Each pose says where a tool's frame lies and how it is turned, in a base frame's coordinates. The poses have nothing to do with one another.
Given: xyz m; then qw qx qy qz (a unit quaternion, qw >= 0).
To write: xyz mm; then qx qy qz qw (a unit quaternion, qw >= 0). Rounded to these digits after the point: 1 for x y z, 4 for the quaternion.
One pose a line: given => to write
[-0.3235 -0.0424 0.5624 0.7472 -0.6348 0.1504 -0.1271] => [-323.5 -42.4 562.4 -0.6348 0.1504 -0.1271 0.7472]
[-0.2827 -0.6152 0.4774 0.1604 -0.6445 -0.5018 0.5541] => [-282.7 -615.2 477.4 -0.6445 -0.5018 0.5541 0.1604]
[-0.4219 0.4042 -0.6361 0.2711 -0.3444 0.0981 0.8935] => [-421.9 404.2 -636.1 -0.3444 0.0981 0.8935 0.2711]
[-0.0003 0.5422 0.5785 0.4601 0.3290 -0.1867 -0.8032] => [-0.3 542.2 578.5 0.3290 -0.1867 -0.8032 0.4601]
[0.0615 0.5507 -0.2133 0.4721 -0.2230 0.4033 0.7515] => [61.5 550.7 -213.3 -0.2230 0.4033 0.7515 0.4721]
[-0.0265 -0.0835 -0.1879 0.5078 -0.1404 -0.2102 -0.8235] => [-26.5 -83.5 -187.9 -0.1404 -0.2102 -0.8235 0.5078]
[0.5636 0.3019 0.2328 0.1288 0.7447 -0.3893 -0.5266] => [563.6 301.9 232.8 0.7447 -0.3893 -0.5266 0.1288]
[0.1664 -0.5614 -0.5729 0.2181 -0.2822 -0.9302 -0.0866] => [166.4 -561.4 -572.9 -0.2822 -0.9302 -0.0866 0.2181]
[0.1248 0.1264 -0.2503 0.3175 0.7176 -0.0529 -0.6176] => [124.8 126.4 -250.3 0.7176 -0.0529 -0.6176 0.3175]
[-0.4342 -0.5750 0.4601 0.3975 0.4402 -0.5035 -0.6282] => [-434.2 -575.0 460.1 0.4402 -0.5035 -0.6282 0.3975]
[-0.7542 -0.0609 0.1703 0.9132 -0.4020 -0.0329 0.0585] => [-754.2 -60.9 170.3 -0.4020 -0.0329 0.0585 0.9132]
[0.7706 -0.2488 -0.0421 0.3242 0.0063 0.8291 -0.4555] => [770.6 -248.8 -42.1 0.0063 0.8291 -0.4555 0.3242]
